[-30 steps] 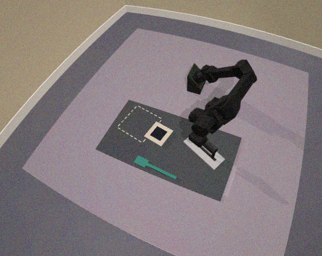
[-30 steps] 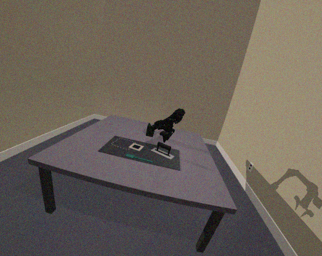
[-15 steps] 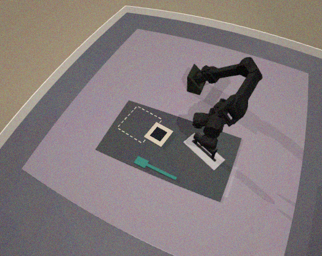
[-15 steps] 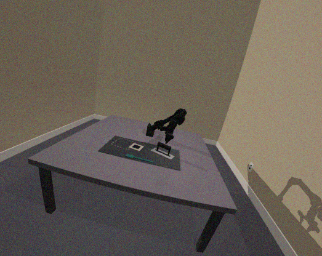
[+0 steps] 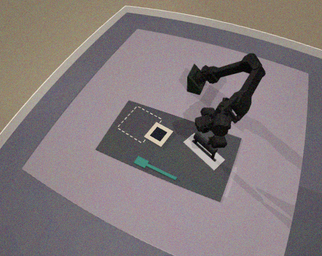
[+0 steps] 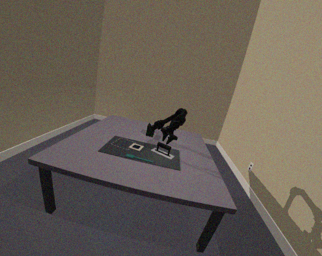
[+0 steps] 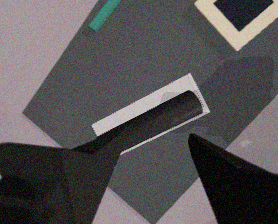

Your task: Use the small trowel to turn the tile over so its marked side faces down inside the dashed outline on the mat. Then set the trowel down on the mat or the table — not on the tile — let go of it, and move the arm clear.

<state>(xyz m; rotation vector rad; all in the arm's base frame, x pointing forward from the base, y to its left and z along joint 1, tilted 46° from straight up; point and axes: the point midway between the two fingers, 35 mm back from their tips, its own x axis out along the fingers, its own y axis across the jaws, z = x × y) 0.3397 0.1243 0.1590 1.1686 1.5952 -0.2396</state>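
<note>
Right now the dark mat is 6 cm ahead of my gripper tip, 16 cm to the right of it and 12 cm below it. From my gripper tip the other things lie so: teal flat tool: 20 cm ahead, 17 cm to the right, 10 cm below; then tan square tile: 3 cm ahead, 23 cm to the right, 9 cm below.
</note>
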